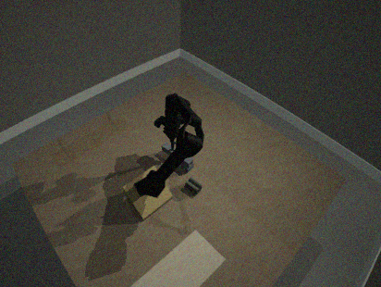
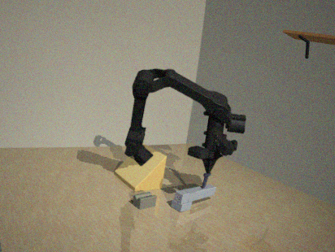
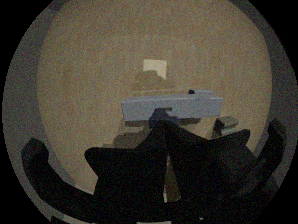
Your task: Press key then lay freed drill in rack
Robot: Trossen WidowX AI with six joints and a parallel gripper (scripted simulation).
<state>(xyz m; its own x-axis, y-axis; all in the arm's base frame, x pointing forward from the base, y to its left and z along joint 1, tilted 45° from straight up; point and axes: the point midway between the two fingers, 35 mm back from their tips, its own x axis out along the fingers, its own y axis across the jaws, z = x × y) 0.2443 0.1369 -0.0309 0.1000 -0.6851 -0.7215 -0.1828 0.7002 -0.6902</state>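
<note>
My gripper tip is now 30 mm above the key. Round my gripper tip: drill: 80 mm below, 60 mm to the right, 10 mm ahead; rack: 220 mm to the right, 100 mm below, 40 mm behind; grey block: 90 mm below, 40 mm to the right.
</note>
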